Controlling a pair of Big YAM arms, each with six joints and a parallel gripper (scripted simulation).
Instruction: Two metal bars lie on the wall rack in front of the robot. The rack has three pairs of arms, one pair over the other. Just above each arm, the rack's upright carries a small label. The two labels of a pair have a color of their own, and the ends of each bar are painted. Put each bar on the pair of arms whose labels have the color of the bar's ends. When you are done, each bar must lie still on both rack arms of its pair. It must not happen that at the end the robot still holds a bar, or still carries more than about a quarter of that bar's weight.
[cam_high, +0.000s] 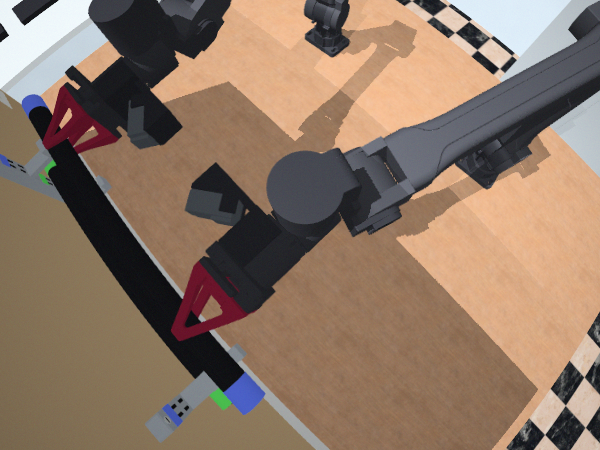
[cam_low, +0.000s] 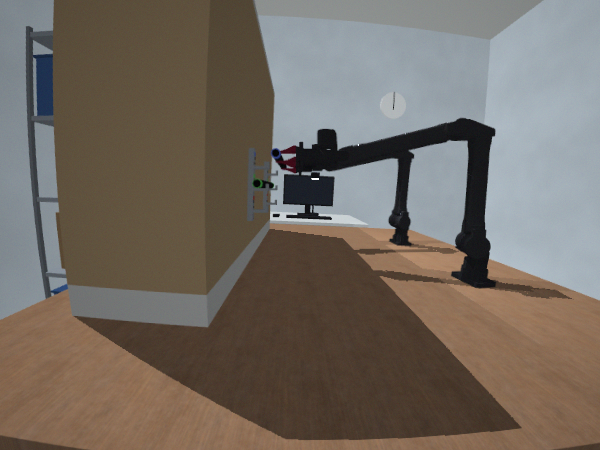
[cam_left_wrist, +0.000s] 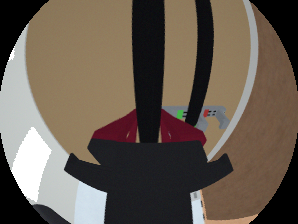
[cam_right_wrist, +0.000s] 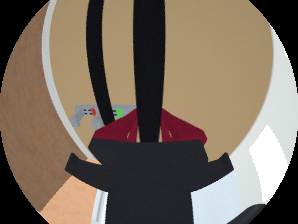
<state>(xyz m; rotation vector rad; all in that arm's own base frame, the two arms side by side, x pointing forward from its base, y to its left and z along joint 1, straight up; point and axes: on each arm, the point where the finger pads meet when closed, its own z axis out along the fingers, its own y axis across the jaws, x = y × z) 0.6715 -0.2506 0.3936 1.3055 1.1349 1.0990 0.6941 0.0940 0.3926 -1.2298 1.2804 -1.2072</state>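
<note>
The blue-ended bar is 15 cm to the left of my right hand. The rest, counted from my right hand: brown wall (25 cm ahead, 16 cm to the left, 6 cm above); then green-ended bar (6 cm ahead, 15 cm to the left, 10 cm below).
</note>
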